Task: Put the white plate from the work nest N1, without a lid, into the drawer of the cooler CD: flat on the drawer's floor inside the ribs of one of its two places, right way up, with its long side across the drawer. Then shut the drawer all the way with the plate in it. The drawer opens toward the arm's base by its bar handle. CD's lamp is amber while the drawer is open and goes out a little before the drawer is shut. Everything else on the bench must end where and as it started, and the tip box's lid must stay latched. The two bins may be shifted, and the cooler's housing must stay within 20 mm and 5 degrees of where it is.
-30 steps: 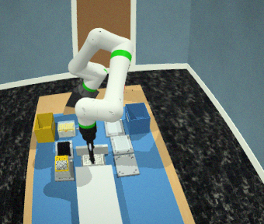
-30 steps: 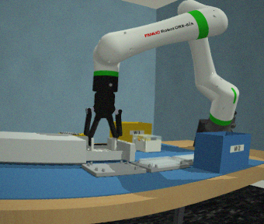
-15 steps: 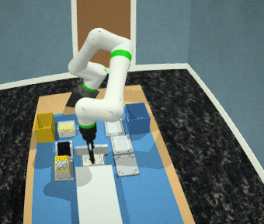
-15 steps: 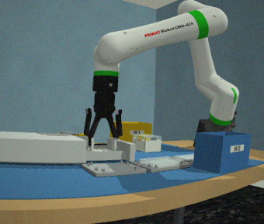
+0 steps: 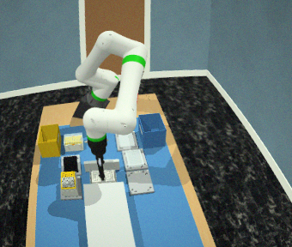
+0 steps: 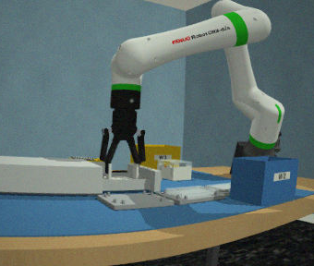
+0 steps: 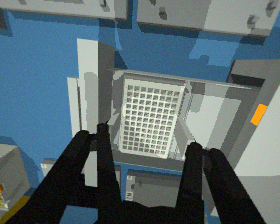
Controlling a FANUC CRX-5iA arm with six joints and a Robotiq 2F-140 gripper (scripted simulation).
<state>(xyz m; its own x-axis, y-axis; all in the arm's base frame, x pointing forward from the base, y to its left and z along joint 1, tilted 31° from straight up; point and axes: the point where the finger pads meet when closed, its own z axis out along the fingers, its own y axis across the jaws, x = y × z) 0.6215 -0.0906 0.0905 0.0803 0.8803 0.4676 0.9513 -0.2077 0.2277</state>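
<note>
Right now the white plate is 20 mm below my hand. Round my hand: drawer: 30 mm ahead, 20 mm below; then grey work nest N1: 60 mm ahead, 190 mm to the left, 40 mm below; then yellow rack: 40 mm ahead, 200 mm to the right, 10 mm above.
</note>
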